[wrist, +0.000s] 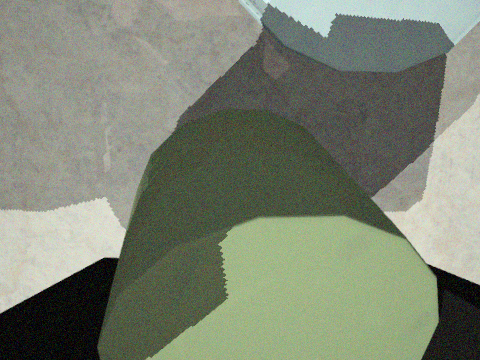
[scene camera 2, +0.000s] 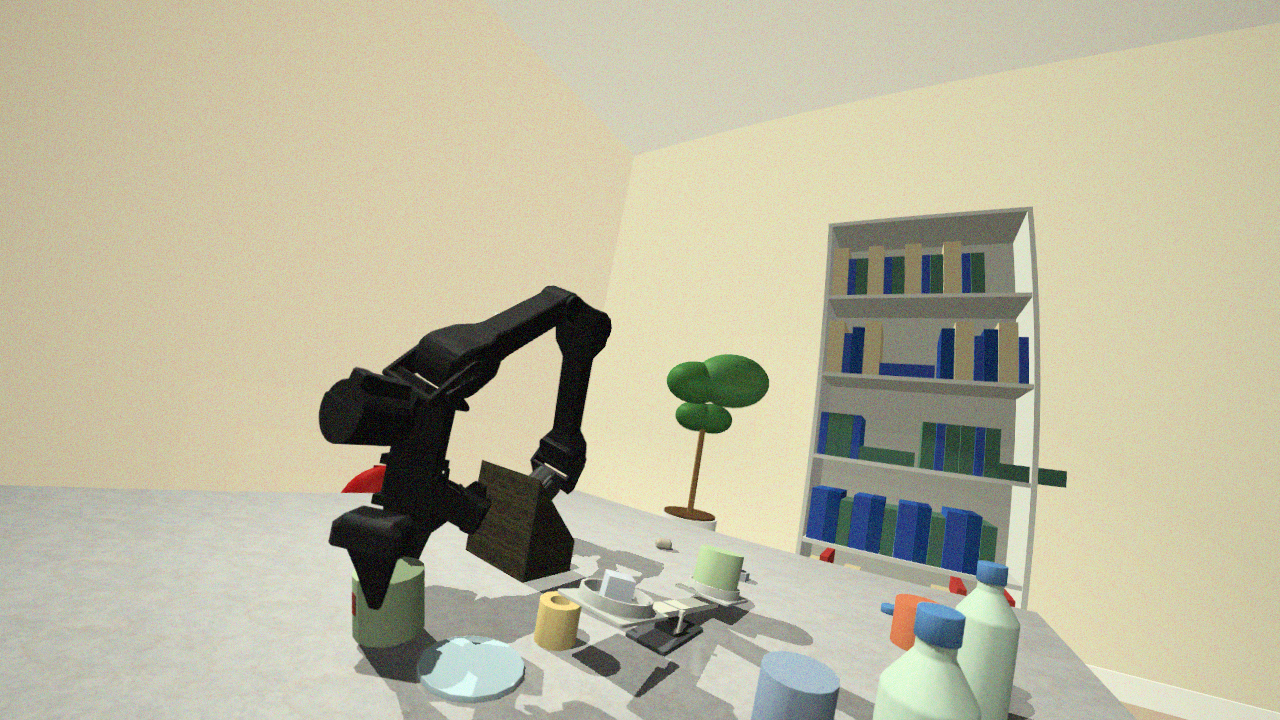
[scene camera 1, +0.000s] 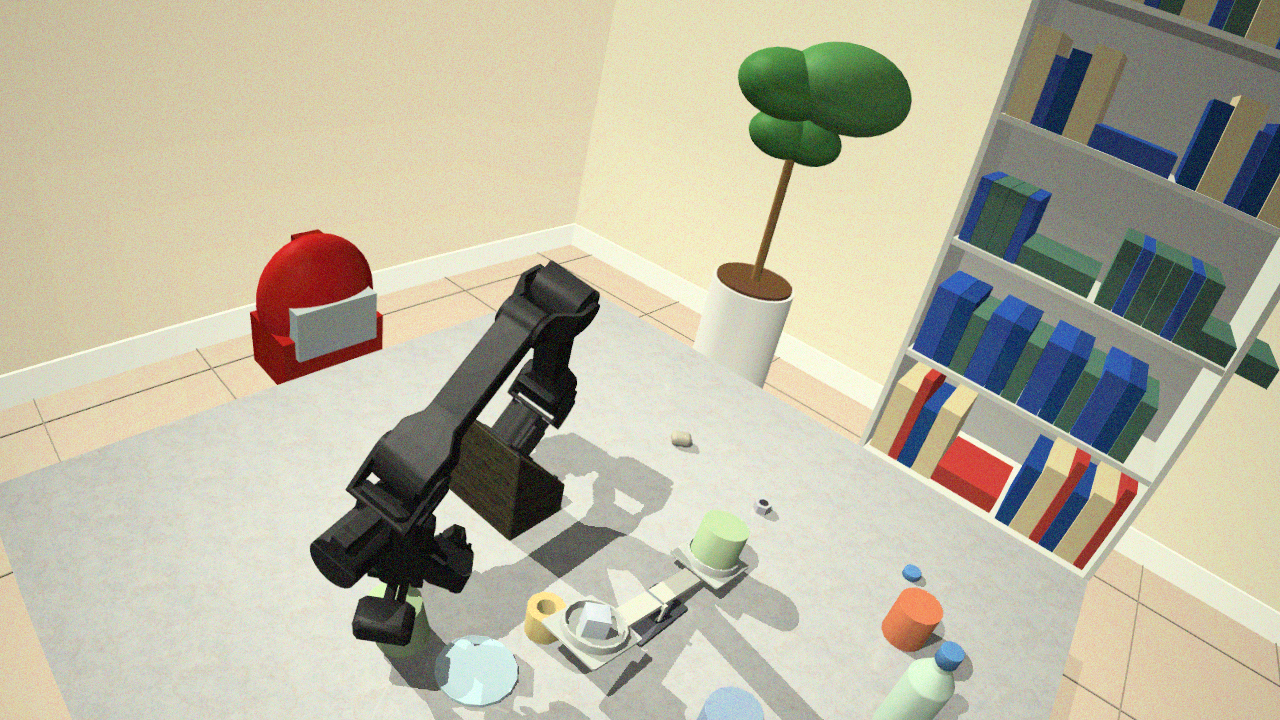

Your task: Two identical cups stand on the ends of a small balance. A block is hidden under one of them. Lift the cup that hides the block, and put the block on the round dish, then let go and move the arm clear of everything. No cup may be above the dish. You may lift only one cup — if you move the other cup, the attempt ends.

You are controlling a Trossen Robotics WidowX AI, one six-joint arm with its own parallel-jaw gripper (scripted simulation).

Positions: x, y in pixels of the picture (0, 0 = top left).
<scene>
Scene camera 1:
my gripper: 397, 616
pale green cup: 420, 635
pale green cup: 721, 537
block: 595, 620
orange cylinder: 916, 613
yellow roll: 544, 604
balance: 565, 624
</scene>
